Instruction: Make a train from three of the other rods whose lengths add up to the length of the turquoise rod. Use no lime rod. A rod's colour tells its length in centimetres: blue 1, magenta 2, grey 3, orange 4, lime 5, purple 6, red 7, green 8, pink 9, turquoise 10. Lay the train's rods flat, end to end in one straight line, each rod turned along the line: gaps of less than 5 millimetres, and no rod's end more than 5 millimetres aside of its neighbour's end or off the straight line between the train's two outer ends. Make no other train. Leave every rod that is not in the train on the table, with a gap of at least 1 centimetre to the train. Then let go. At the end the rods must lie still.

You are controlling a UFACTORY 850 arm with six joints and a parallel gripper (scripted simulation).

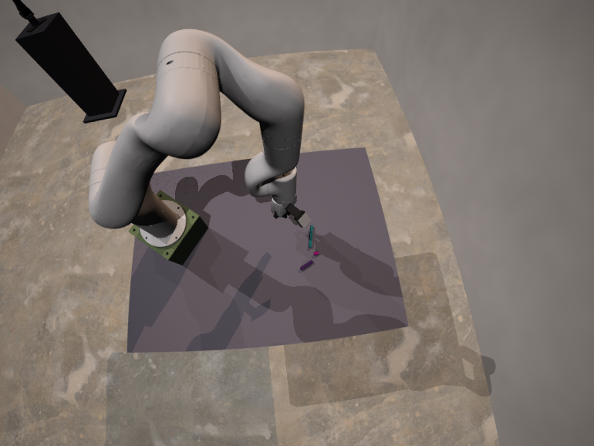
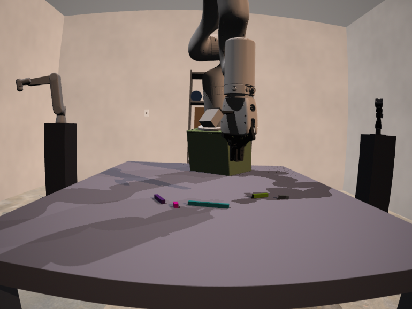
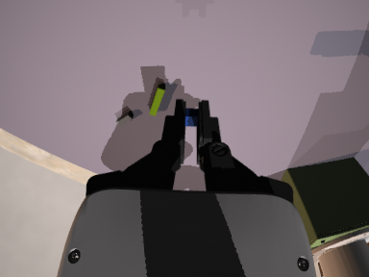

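My hand is 120 mm above the lime rod, 80 mm to the right of it and 10 mm past it. The rest, counted from my hand: grey rod: 140 mm to the left, 120 mm below, 10 mm ahead; then blue rod: 20 mm below; then turquoise rod: 120 mm below, 100 mm ahead, 70 mm to the right.
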